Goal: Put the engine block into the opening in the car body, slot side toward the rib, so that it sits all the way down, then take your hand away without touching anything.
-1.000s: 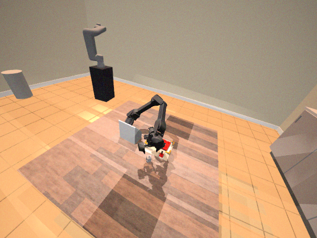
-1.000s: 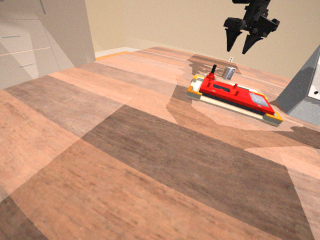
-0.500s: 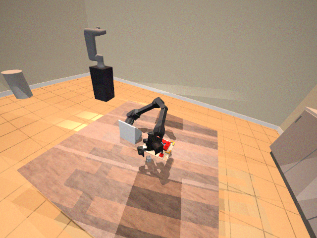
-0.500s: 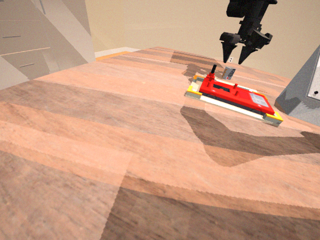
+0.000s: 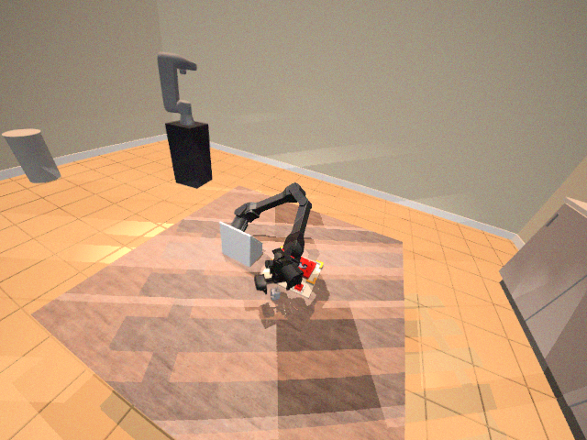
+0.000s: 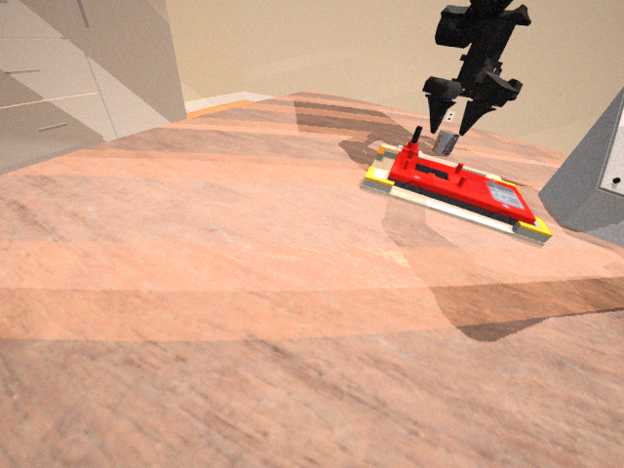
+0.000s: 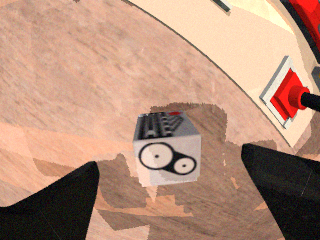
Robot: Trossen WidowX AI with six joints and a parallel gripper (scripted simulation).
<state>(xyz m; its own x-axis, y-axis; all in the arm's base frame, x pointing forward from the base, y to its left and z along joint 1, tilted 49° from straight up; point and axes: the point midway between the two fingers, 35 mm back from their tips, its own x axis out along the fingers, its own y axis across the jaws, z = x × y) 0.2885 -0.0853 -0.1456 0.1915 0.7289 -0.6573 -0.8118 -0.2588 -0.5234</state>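
Right now my gripper tip is 1 cm past the engine block and 2 cm above it.
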